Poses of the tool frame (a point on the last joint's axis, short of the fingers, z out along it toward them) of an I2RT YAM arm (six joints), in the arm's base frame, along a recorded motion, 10 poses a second.
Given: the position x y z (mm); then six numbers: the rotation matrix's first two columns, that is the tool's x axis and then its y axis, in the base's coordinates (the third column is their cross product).
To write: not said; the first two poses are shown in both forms.
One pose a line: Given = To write
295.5, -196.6, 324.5, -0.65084, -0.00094, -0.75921, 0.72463, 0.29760, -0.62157 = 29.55, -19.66, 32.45, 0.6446, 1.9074, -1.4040
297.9, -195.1, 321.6, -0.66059, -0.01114, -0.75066, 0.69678, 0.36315, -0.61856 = 29.79, -19.51, 32.16, 0.5932, 1.9519, -1.3413
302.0, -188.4, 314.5, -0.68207, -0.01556, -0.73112, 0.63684, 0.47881, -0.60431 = 30.20, -18.84, 31.45, 0.5121, 2.0421, -1.2216
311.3, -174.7, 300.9, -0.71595, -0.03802, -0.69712, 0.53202, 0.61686, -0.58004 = 31.13, -17.47, 30.09, 0.3862, 2.1533, -1.0681
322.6, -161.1, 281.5, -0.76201, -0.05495, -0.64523, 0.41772, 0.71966, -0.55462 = 32.26, -16.11, 28.15, 0.2738, 2.2692, -0.9408
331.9, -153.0, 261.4, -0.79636, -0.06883, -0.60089, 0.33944, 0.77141, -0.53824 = 33.19, -15.30, 26.14, 0.2011, 2.3473, -0.8701
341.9, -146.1, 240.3, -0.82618, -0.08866, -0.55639, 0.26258, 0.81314, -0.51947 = 34.19, -14.61, 24.03, 0.1279, 2.4176, -0.8050
